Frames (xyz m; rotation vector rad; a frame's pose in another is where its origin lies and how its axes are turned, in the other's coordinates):
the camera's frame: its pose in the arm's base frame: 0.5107 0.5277 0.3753 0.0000 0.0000 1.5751
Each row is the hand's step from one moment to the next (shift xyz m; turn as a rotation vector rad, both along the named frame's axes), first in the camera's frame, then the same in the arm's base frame.
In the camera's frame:
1: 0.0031 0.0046 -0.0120 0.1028 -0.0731 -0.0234
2: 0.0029 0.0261 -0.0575 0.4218 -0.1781 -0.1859
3: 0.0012 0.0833 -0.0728 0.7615 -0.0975 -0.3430
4: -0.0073 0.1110 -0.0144 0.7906 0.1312 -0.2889
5: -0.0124 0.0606 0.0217 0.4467 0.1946 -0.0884
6: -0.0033 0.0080 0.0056 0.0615 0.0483 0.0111
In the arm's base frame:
1: -0.0046 0.0031 -0.0120 0.0727 0.1031 -0.0234
2: -0.0261 0.0028 -0.0575 0.1763 0.4226 -0.1859
3: -0.0833 0.0008 -0.0728 0.0942 0.7619 -0.3430
4: -0.1110 -0.0078 -0.0144 -0.1346 0.7900 -0.2889
5: -0.0605 -0.0127 0.0217 -0.1965 0.4459 -0.0884
6: -0.0080 -0.0033 0.0056 -0.0486 0.0613 0.0111

